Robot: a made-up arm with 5 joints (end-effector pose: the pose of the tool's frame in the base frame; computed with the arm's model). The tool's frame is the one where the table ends. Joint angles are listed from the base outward.
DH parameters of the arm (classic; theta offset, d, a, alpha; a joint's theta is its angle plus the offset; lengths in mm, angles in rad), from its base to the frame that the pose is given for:
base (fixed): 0 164.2 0 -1.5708
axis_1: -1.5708 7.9 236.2 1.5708
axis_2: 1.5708 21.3 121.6 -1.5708
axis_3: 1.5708 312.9 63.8 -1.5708
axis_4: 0 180.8 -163.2 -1.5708
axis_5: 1.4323 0 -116.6 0
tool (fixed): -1.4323 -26.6 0 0
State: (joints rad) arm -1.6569 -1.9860 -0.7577 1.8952 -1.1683
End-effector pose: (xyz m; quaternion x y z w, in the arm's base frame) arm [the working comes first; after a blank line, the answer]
Working (the frame after each row of the table, in the pose's form):
after base (fixed): 0.0000 0.0000 0.1642 -0.7071 0.0000 0.0000 0.7071
after axis_1: -0.2353 0.0079 0.1439 0.0000 0.9991 0.0000 0.0430
after axis_2: -0.3443 -0.0412 0.1131 0.1754 -0.6976 -0.6850 0.1158
after axis_3: -0.5141 0.2275 0.1450 -0.3479 -0.0896 -0.9146 0.1856
after axis_4: -0.5030 0.4076 0.3086 -0.7968 0.4337 -0.1081 0.4067
after axis_5: -0.5523 0.5042 0.3515 -0.7328 0.5348 -0.0536 0.4174

-0.5662 0.4894 0.3686 -0.9038 -0.0777 -0.3145 0.2797
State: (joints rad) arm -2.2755 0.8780 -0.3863 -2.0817 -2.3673
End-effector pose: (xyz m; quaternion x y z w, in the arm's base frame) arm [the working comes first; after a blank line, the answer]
Working (the frame after each row of the table, in the pose's form):
after base (fixed): 0.0000 0.0000 0.1642 -0.7071 0.0000 0.0000 0.7071
after axis_1: -0.1799 0.0079 0.0112 0.0000 0.9386 0.0000 0.3451
after axis_2: -0.0949 0.0856 0.0556 0.5414 -0.0042 0.4549 0.7071
after axis_3: 0.0332 -0.1398 0.2420 0.0807 -0.7621 0.3298 0.5513
after axis_4: -0.2086 -0.1181 0.2228 0.0956 -0.0047 -0.4417 0.8921
after axis_5: -0.1770 -0.0079 0.2445 0.0875 0.0388 -0.7963 0.5973

-0.1746 -0.0035 0.2184 -0.0405 -0.0867 0.9928 0.0722
